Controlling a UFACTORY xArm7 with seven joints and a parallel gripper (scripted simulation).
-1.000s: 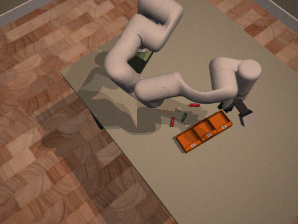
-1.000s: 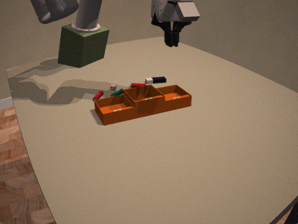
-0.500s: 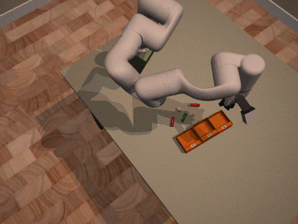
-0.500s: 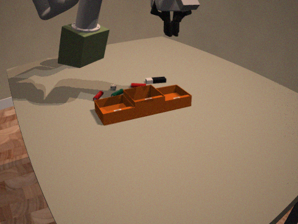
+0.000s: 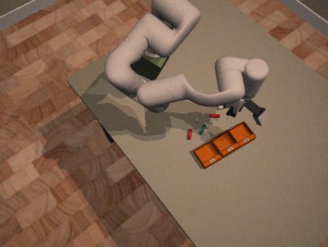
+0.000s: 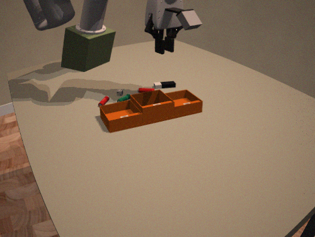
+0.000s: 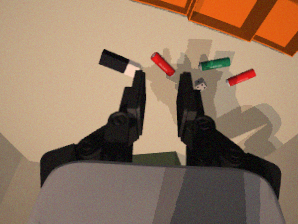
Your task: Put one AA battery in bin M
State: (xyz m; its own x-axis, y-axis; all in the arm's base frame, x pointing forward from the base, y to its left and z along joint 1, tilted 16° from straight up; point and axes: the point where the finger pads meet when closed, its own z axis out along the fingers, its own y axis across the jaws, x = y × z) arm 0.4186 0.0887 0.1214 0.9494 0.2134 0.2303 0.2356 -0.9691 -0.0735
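My gripper is now 7 cm past the red battery, 2 cm to the left of it and 16 cm above it. From my hand the other things lie so: small white die 9 cm behind, 10 cm to the right, 16 cm below; green battery 5 cm behind, 10 cm to the right, 16 cm below; black-and-white block 9 cm behind, 4 cm to the left, 16 cm below.
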